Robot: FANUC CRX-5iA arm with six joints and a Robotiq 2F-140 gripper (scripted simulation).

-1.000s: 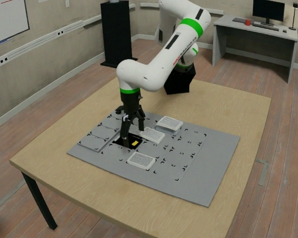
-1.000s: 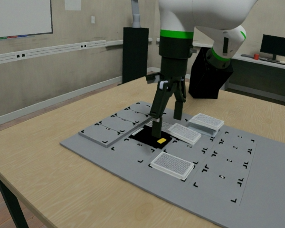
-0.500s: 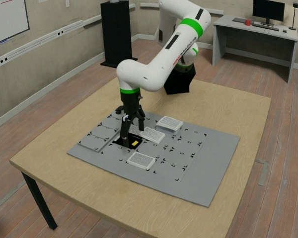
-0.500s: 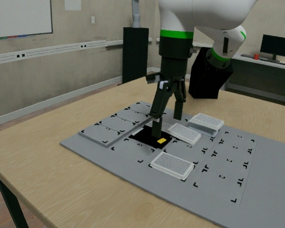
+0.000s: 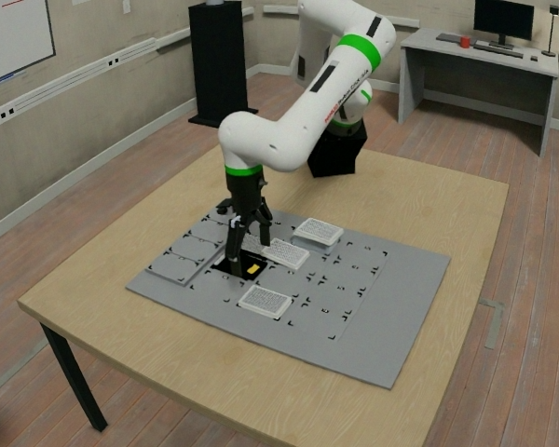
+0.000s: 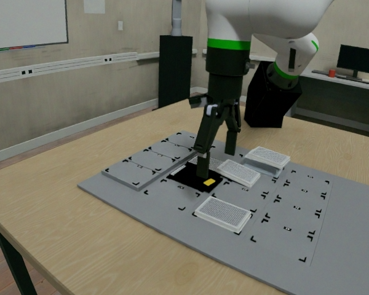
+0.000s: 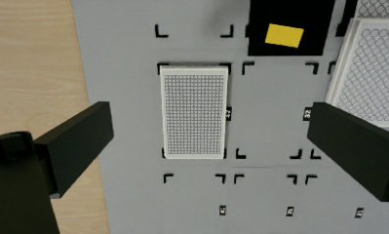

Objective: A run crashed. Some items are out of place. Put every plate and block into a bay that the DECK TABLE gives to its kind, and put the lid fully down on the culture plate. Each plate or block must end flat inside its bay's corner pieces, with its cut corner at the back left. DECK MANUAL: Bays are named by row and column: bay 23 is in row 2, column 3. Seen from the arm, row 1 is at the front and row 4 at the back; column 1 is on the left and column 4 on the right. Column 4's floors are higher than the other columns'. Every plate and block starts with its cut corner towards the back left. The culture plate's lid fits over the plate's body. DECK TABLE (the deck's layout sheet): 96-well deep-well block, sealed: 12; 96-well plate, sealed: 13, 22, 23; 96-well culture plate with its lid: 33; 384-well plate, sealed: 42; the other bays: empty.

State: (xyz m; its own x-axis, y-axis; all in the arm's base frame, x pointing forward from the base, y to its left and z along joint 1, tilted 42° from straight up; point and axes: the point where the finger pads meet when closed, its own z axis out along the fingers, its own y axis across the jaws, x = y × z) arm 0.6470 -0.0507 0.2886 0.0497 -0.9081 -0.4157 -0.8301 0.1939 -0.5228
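Right now my hand is 90 mm past the lid, 110 mm to the left of it and 130 mm above it. The rest, counted from my hand: 384-well plate: 10 mm ahead, 40 mm to the left, 140 mm below; then bay label 43: 30 mm behind, 130 mm to the right, 140 mm below; then 96-well plate: 190 mm behind, 140 mm to the right, 140 mm below.
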